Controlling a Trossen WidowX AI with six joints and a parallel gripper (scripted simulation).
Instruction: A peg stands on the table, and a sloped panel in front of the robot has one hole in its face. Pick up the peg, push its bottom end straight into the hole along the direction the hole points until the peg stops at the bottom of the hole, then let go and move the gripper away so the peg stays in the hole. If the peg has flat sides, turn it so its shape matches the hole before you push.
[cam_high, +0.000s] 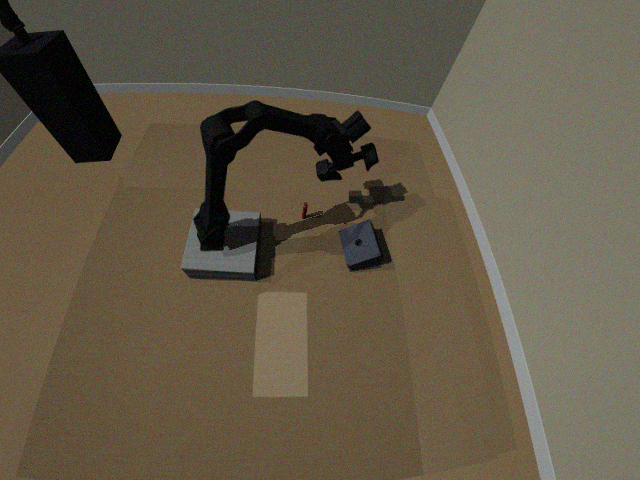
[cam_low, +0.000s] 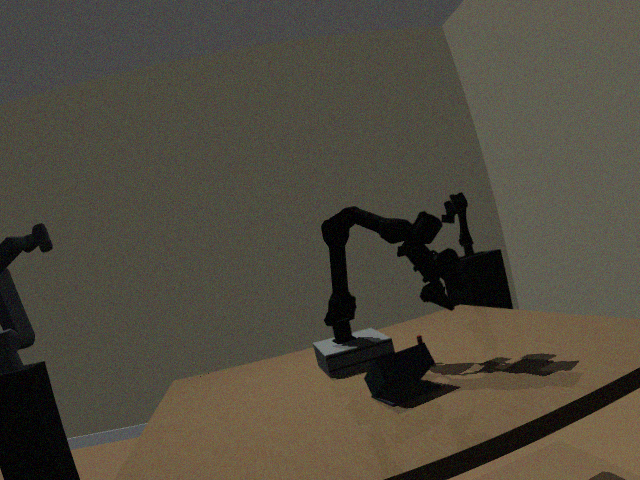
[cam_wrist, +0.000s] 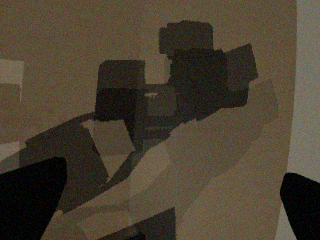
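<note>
Now: gripper tip 16 cm past the red round peg, 11 cm above it and 5 cm to the left of it. The rest, counted from my gripper tip: sloped panel: 20 cm to the right, 12 cm below, 1 cm ahead.
</note>
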